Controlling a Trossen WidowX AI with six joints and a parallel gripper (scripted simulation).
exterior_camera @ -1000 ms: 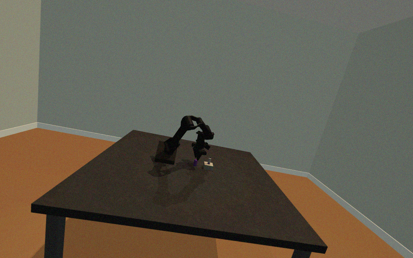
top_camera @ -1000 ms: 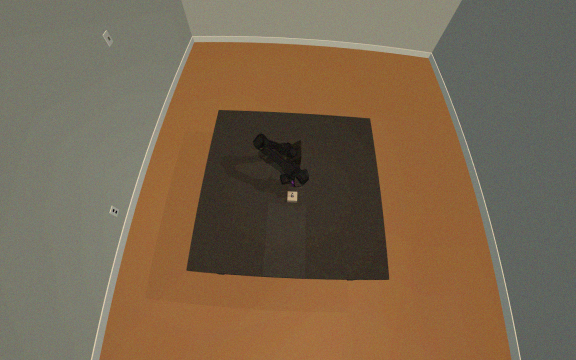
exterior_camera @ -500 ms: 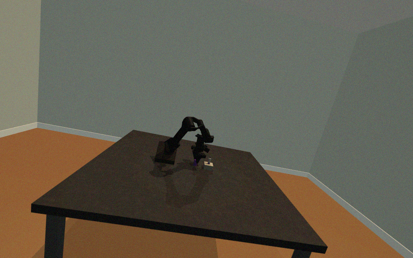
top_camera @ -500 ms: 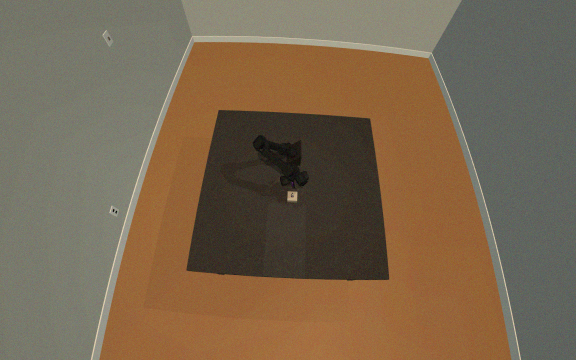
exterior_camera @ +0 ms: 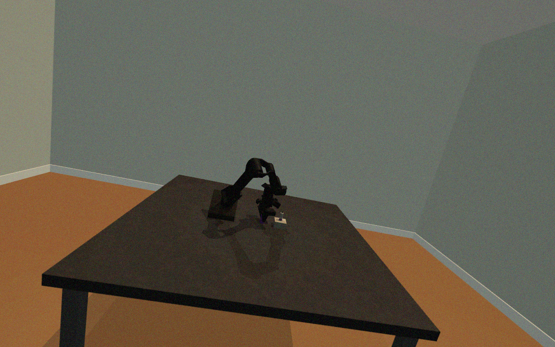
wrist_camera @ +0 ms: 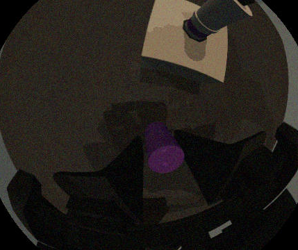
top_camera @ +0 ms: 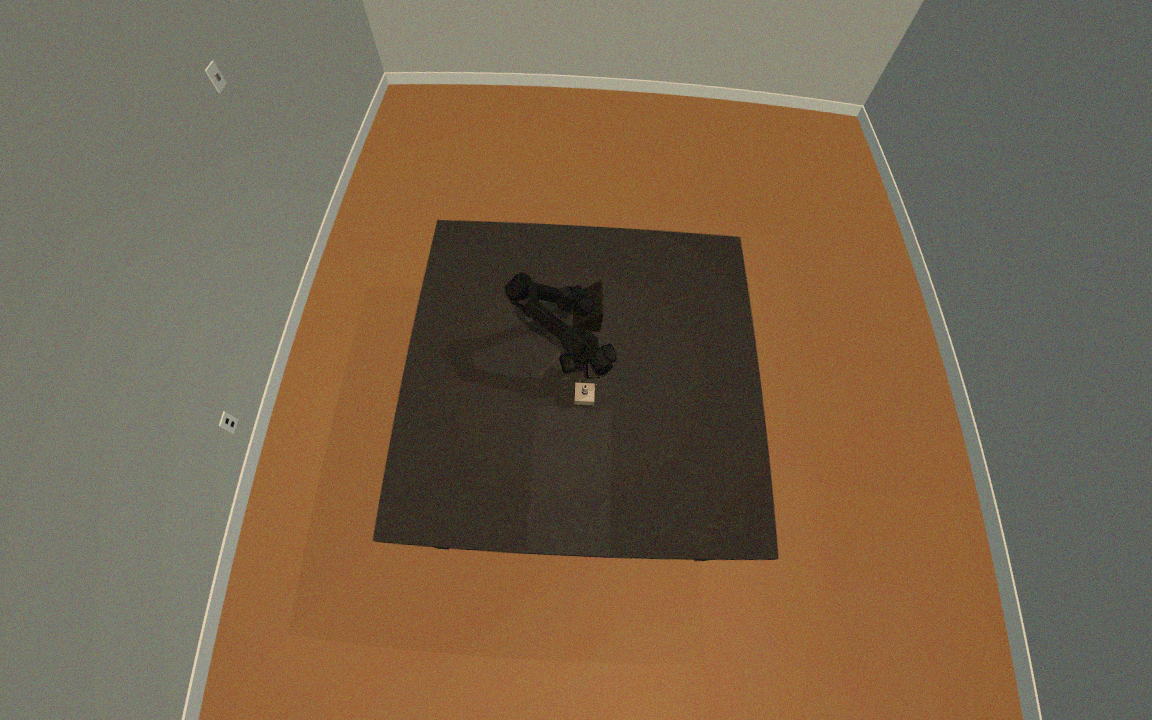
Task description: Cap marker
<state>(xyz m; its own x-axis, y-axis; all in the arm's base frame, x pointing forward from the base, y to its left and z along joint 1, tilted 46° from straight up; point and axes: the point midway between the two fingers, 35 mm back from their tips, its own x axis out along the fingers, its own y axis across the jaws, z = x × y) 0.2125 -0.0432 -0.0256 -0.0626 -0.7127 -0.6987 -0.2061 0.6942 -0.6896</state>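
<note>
My gripper tip is now 100 mm short of the beige holder block, 10 mm to the left of it and 10 mm below it. Also, from my gripper tip: purple cap 10 mm above.
</note>
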